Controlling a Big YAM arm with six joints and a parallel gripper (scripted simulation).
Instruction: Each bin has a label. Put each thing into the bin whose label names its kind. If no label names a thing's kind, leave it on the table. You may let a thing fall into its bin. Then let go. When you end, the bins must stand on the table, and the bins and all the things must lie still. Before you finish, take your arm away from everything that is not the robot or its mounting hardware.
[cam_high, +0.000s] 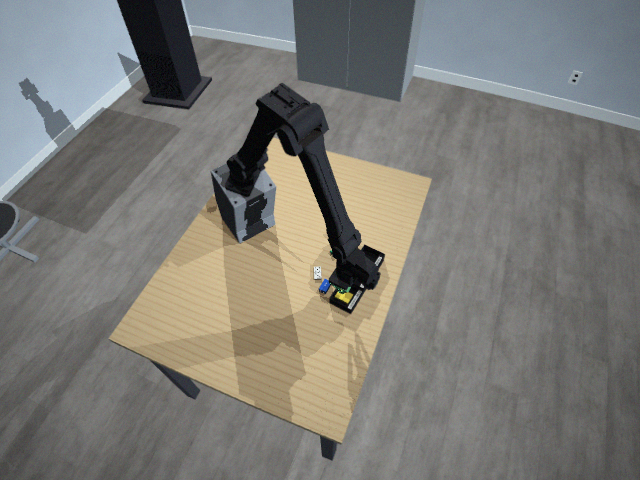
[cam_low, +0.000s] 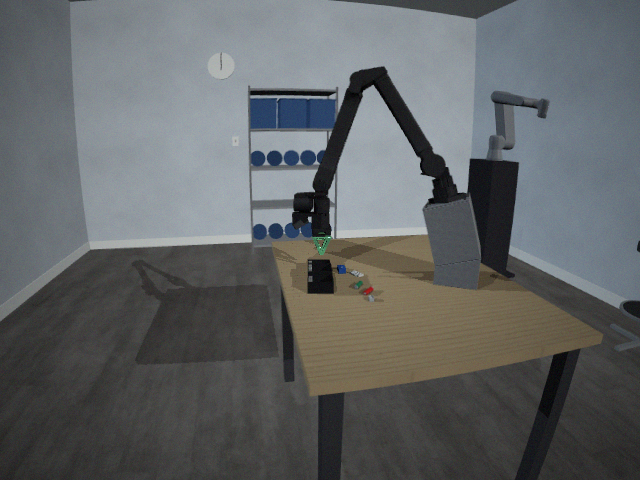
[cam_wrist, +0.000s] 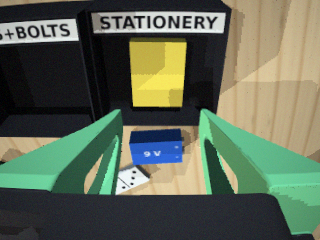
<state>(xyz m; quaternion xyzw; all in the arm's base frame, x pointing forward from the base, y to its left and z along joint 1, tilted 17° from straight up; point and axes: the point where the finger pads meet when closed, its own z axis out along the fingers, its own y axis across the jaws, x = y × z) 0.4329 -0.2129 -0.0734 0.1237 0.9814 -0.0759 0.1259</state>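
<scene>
My hand is 7 cm past the grey-white piece, 29 cm to the right of it and 7 cm above it. From my hand the other things lie so: yellow block 7 cm below; then blue block 7 cm behind, 1 cm to the left, 7 cm below; then white domino 11 cm behind, 7 cm to the left, 7 cm below.
</scene>
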